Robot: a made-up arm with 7 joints. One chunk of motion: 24 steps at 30 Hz.
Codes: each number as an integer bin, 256 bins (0 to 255) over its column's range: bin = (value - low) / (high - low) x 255, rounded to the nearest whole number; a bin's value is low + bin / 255 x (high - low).
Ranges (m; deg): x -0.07..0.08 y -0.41..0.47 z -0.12..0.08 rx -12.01..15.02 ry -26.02..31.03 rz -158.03..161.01
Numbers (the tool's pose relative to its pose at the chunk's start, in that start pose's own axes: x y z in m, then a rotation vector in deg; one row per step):
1: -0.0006 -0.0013 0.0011 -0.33 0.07 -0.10
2: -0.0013 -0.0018 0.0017 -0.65 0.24 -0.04
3: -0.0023 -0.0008 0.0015 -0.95 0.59 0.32
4: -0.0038 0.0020 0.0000 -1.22 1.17 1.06
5: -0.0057 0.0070 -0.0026 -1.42 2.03 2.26
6: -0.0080 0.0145 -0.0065 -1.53 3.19 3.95
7: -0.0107 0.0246 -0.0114 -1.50 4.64 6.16
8: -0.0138 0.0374 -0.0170 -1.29 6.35 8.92
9: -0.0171 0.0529 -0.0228 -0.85 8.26 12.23
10: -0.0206 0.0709 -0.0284 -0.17 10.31 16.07
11: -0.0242 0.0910 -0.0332 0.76 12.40 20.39
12: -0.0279 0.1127 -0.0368 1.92 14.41 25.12
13: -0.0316 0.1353 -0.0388 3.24 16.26 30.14
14: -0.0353 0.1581 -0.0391 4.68 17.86 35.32
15: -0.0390 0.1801 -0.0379 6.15 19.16 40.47
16: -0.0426 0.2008 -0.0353 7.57 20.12 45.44
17: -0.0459 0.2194 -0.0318 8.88 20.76 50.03
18: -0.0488 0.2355 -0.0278 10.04 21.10 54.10
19: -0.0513 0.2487 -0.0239 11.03 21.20 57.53
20: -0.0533 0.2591 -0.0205 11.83 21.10 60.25
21: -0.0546 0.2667 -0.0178 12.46 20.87 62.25
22: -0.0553 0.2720 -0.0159 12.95 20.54 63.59
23: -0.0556 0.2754 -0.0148 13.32 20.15 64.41
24: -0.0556 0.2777 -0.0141 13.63 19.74 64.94
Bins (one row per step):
1: 118 118 154 110 117 126
2: 117 118 155 107 117 126
3: 115 119 155 104 119 127
4: 113 119 153 102 122 127
5: 109 121 150 100 125 128
6: 105 123 145 99 131 129
7: 101 126 138 99 137 131
8: 96 130 131 101 145 133
9: 90 134 124 105 153 136
10: 84 139 117 112 162 139
11: 78 145 111 120 172 143
12: 72 151 106 131 181 146
13: 65 158 104 144 189 150
14: 59 165 103 157 196 155
15: 53 171 105 171 202 159
16: 47 177 108 185 206 163
17: 41 182 112 197 209 166
18: 36 187 118 208 211 170
19: 32 191 123 217 211 172
20: 28 194 127 225 211 174
21: 26 196 130 231 210 176
22: 25 198 133 235 208 177
23: 24 199 134 239 206 178
24: 24 199 135 242 205 178

